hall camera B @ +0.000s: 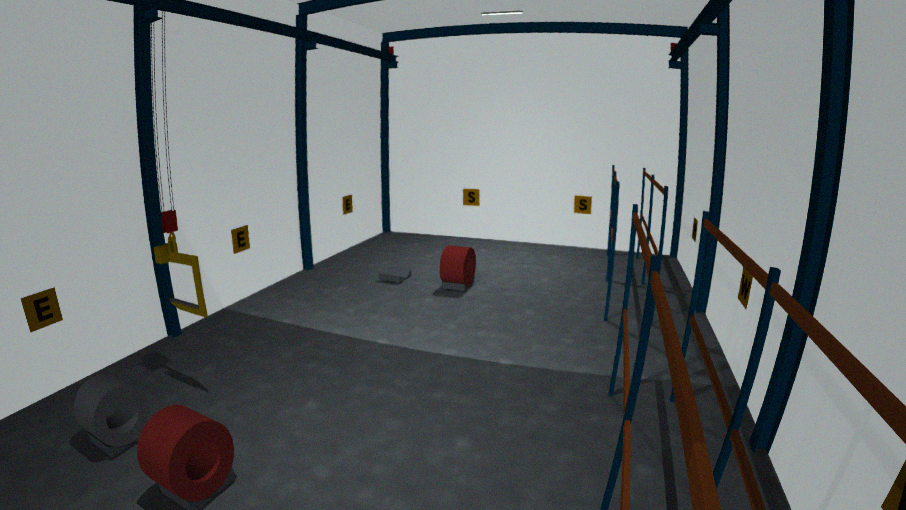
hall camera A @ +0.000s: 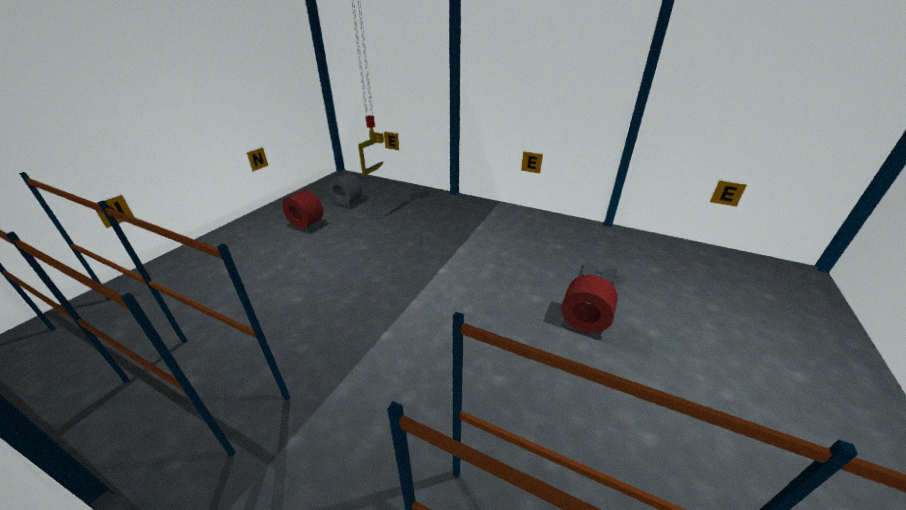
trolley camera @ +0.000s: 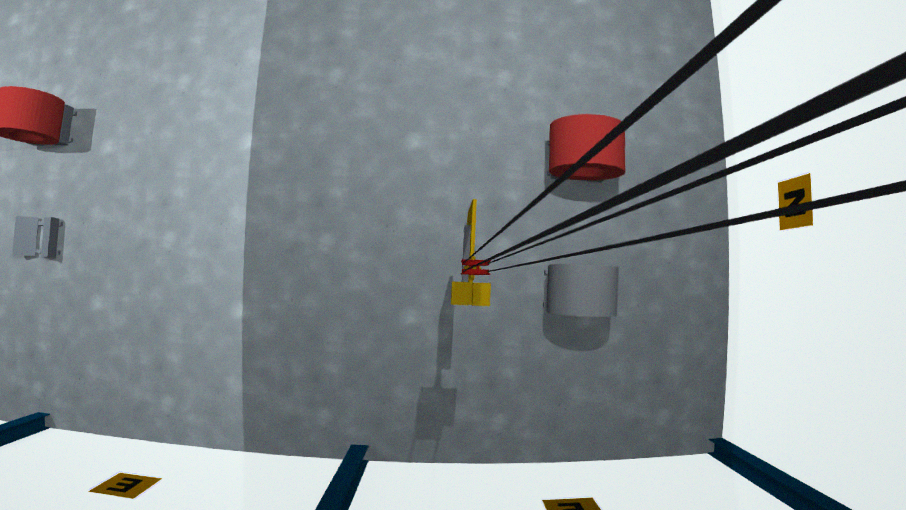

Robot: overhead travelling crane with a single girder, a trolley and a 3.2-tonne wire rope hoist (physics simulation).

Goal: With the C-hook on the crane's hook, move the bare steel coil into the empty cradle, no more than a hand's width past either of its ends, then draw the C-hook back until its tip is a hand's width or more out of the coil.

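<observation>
The bare steel coil (hall camera A: 347, 190) (hall camera B: 93, 400) (trolley camera: 582, 290) is grey and lies on a low cradle near the hall's corner. The empty cradle (hall camera A: 597, 271) (hall camera B: 394, 276) (trolley camera: 54, 238) stands on the lighter floor; in hall camera A a red coil partly hides it. My yellow C-hook (hall camera A: 362, 158) (hall camera B: 200, 285) (trolley camera: 472, 228) hangs from the red hook block (hall camera A: 370, 121) (hall camera B: 169, 221) (trolley camera: 475, 266), open and carrying no coil. It is above the floor, left of the steel coil in the trolley view and apart from it. Its lower arm points toward the E wall.
One red coil (hall camera A: 303, 209) (hall camera B: 185, 452) (trolley camera: 587, 145) sits on a cradle near the steel coil. Another red coil (hall camera A: 589, 304) (hall camera B: 457, 266) (trolley camera: 30, 115) sits near the empty cradle. Blue posts with orange rails (hall camera A: 608, 380) (hall camera B: 681, 380) stand on the side away from the E wall.
</observation>
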